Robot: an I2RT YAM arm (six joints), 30 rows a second.
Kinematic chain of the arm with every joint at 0, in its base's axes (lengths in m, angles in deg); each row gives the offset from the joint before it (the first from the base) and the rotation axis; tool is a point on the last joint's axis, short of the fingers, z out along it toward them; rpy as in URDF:
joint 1: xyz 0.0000 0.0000 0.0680 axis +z
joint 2: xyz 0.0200 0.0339 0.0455 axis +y
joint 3: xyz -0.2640 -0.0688 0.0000 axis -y
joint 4: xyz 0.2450 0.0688 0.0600 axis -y
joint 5: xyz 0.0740 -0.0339 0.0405 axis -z
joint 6: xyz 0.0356 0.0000 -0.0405 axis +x
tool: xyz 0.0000 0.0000 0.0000 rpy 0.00 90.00 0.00
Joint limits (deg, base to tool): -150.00..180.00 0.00..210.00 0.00..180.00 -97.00..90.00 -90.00..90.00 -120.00..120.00
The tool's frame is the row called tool.
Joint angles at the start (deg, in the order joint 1, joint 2, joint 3, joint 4, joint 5, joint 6):
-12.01 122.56 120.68 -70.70 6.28 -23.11
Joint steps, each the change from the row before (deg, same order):
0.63 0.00 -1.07 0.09 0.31 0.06
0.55 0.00 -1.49 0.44 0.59 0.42
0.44 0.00 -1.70 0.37 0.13 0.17
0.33 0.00 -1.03 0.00 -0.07 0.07
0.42 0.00 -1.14 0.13 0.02 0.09
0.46 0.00 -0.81 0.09 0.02 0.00
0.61 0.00 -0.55 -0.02 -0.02 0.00
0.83 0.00 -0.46 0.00 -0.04 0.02
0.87 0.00 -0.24 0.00 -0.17 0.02
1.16 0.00 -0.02 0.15 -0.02 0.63
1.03 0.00 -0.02 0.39 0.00 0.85
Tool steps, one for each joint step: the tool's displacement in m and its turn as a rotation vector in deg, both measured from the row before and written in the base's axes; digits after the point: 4 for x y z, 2 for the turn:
0.0001 0.0047 -0.0051 -0.08 1.01 0.48
0.0000 0.0039 -0.0070 -0.25 1.07 -0.01
-0.0007 0.0035 -0.0080 0.16 1.30 0.24
-0.0008 0.0028 -0.0050 0.26 0.99 0.28
-0.0008 0.0034 -0.0054 0.17 0.98 0.33
-0.0004 0.0036 -0.0038 0.10 0.71 0.46
-0.0001 0.0047 -0.0026 0.11 0.56 0.61
0.0002 0.0063 -0.0022 0.11 0.45 0.82
0.0005 0.0067 -0.0011 0.20 0.21 0.88
0.0013 0.0087 0.0000 0.11 -0.22 0.55
0.0015 0.0077 0.0000 0.11 -0.49 0.20

